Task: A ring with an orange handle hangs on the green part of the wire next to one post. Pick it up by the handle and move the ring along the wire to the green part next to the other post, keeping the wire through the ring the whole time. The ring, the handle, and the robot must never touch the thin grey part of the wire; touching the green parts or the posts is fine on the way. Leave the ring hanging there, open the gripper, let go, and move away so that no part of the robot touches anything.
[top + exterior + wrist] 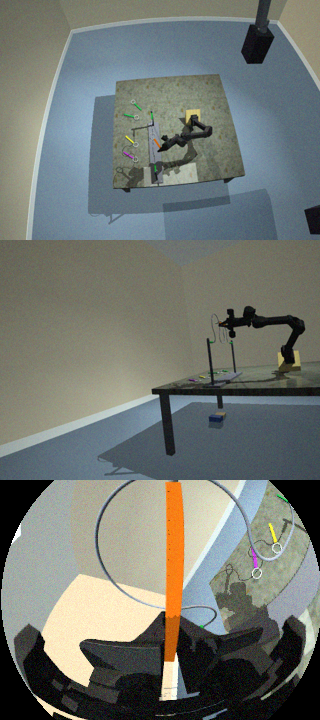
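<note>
The orange-handled ring is 1 cm ahead of my gripper tip, 9 cm to the right of it and 3 cm above it.
</note>
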